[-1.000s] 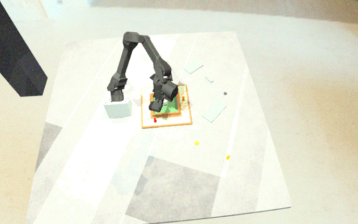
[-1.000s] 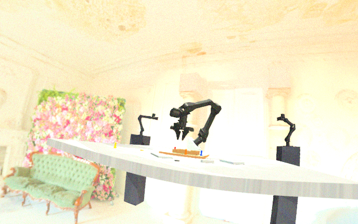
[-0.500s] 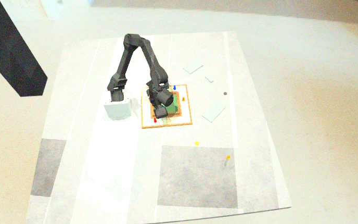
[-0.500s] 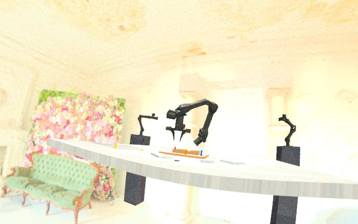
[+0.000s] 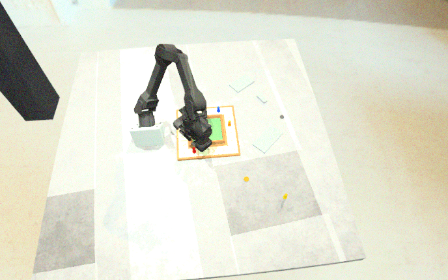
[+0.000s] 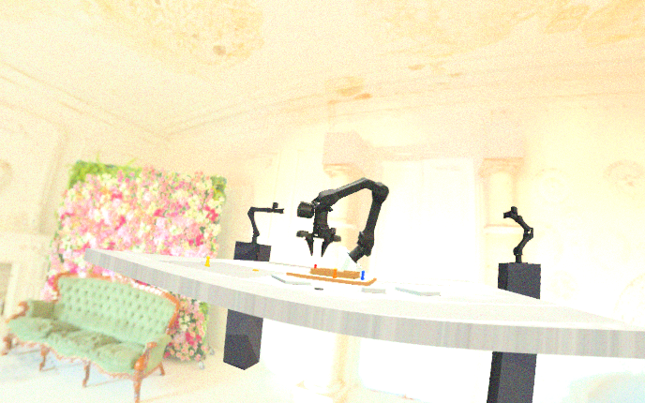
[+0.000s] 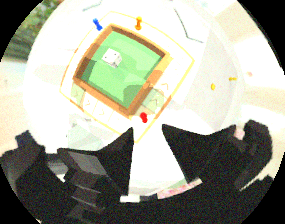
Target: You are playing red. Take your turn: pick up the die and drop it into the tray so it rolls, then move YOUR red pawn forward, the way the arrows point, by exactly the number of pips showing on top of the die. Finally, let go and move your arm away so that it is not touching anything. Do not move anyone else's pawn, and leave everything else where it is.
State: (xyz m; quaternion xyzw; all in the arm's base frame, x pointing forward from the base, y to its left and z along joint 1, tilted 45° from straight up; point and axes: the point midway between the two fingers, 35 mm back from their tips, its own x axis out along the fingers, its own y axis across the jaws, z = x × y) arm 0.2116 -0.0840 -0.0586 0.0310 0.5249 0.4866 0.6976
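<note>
Right now the red pawn is 5 cm below my gripper tip. Also, from my gripper tip: white die (6 cm ahead, 12 cm to the left, 5 cm below); then orange pawn (17 cm ahead, 14 cm to the left, 5 cm below); then green tray (6 cm ahead, 11 cm to the left, 7 cm below).
</note>
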